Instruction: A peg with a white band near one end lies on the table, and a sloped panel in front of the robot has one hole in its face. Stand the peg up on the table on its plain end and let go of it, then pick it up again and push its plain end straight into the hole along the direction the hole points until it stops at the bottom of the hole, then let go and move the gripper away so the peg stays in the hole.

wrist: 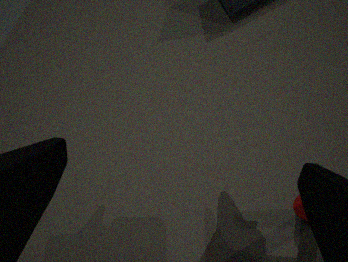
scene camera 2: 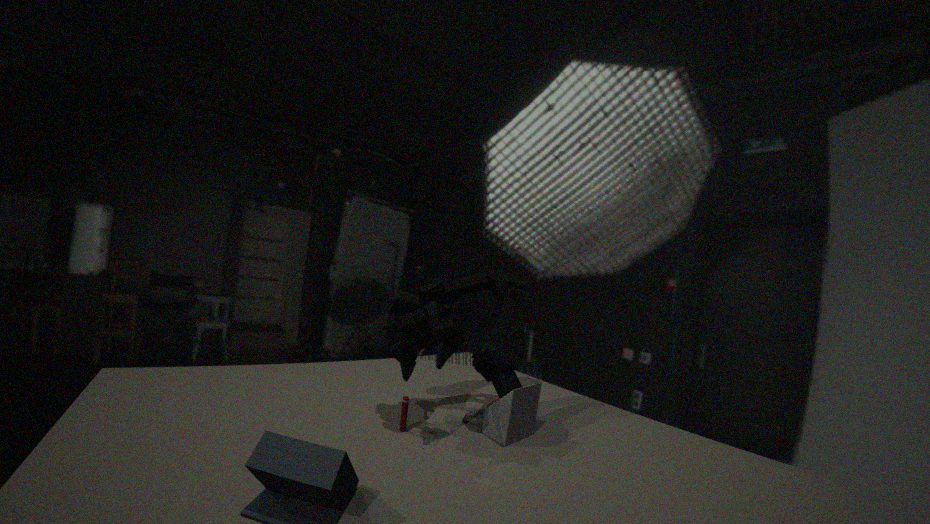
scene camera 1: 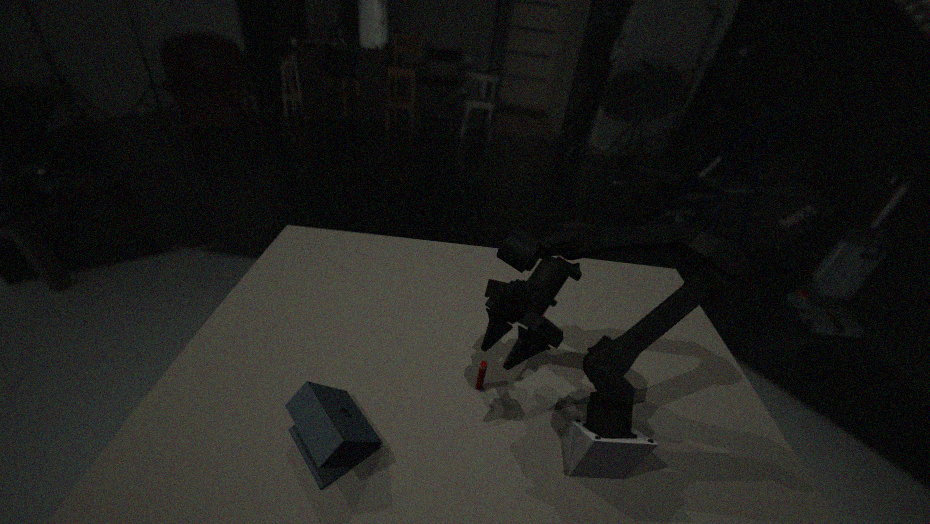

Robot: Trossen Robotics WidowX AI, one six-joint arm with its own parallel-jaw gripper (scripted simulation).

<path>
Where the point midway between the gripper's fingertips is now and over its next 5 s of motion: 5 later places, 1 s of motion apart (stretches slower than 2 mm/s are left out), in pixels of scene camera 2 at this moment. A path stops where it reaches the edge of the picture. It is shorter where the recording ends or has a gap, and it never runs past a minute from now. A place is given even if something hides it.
My gripper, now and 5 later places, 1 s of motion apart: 421, 374; 410, 382; 407, 382; 407, 384; 407, 386; 407, 388
</path>
